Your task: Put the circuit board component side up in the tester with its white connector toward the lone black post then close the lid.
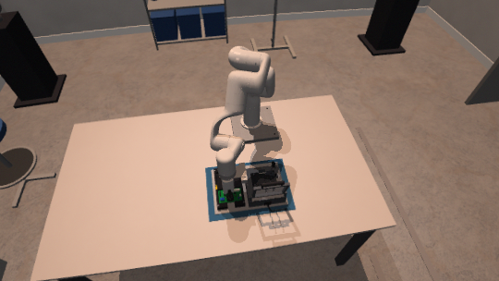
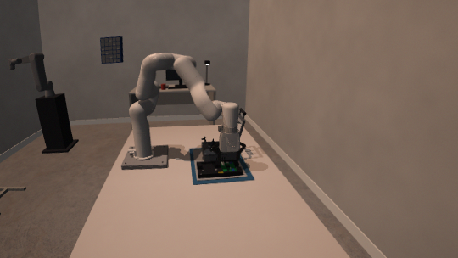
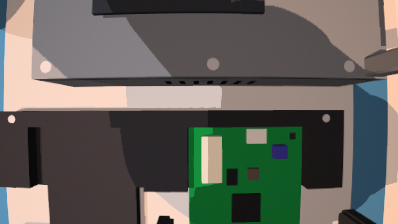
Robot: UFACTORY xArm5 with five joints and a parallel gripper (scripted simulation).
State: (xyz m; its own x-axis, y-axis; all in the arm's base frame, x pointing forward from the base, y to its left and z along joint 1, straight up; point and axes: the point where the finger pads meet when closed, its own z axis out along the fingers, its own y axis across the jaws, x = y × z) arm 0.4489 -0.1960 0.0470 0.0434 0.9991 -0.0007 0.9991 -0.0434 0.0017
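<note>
Right now my hand is 50 mm above the green circuit board. The rest, counted from my hand: lid: 170 mm to the left, 120 mm above, 90 mm ahead; black post: 230 mm to the left, 90 mm behind, 20 mm above.
</note>
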